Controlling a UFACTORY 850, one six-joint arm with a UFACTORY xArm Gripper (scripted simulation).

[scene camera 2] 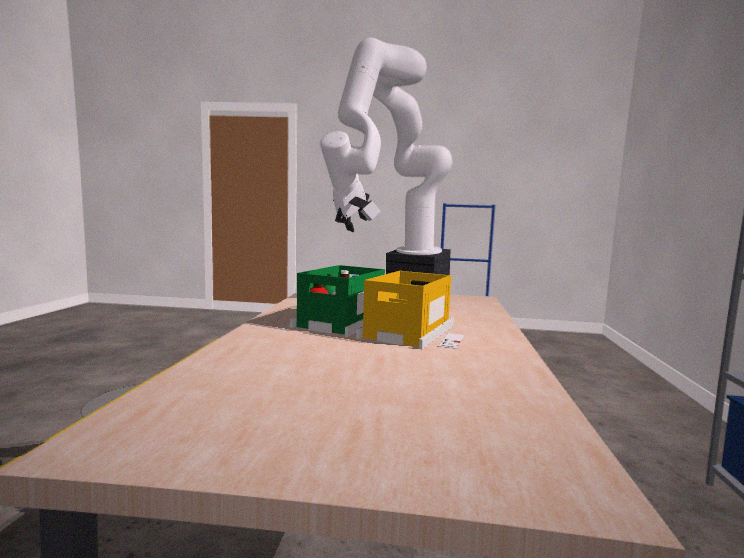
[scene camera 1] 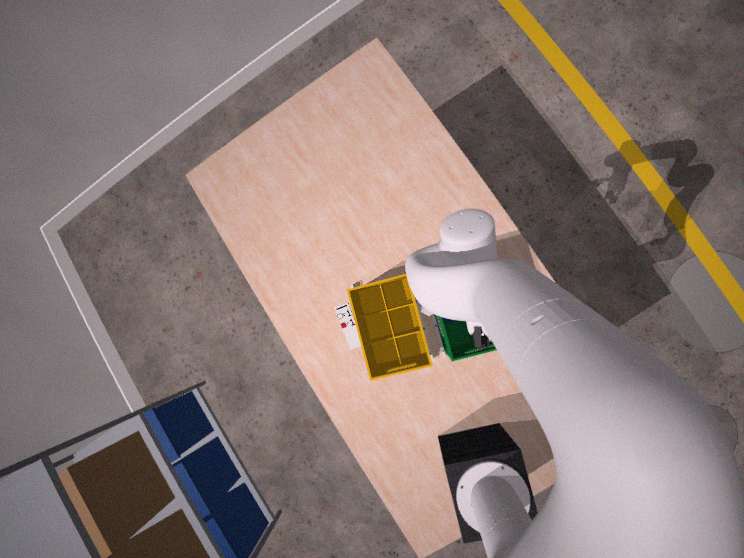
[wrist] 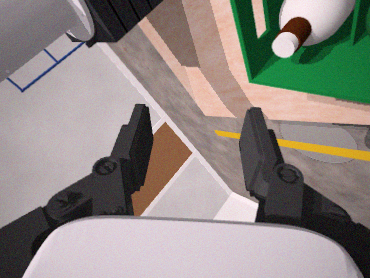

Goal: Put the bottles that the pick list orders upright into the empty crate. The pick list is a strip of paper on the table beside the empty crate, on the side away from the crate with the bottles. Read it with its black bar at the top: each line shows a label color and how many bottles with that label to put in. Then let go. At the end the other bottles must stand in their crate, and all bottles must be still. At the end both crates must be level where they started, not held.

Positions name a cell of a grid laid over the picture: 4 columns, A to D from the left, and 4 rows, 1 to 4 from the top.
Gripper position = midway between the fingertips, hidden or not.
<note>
I see my gripper (scene camera 2: B2), a green crate (scene camera 2: B3) and a yellow crate (scene camera 1: C3).
The yellow crate also shows in scene camera 2 (scene camera 2: C3). My gripper is seen too in the wrist view (wrist: C2). The wrist view misses the yellow crate: it is out of frame.
</note>
